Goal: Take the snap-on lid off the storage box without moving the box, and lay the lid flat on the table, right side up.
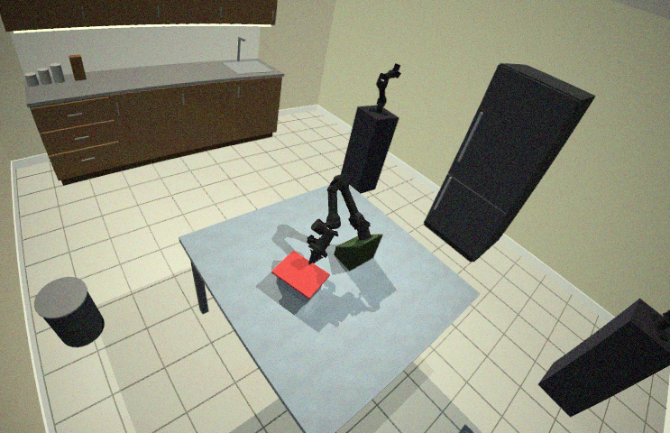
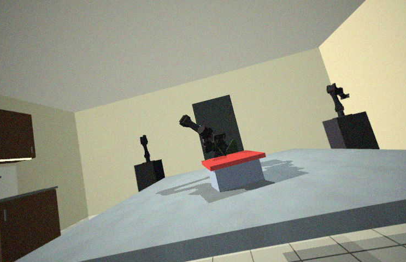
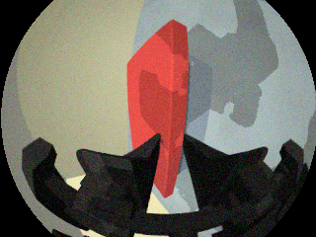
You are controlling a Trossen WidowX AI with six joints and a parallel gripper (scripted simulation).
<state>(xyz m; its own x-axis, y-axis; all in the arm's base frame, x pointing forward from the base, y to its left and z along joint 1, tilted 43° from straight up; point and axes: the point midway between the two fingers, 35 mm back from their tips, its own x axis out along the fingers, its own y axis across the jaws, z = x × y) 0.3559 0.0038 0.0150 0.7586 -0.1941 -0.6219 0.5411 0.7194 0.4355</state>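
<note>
Now: gripper tip 7 cm short of the red lid and 3 cm to the right of it. Round my gripper tip: grey storage box: 7 cm ahead, 6 cm below, 3 cm to the left.
</note>
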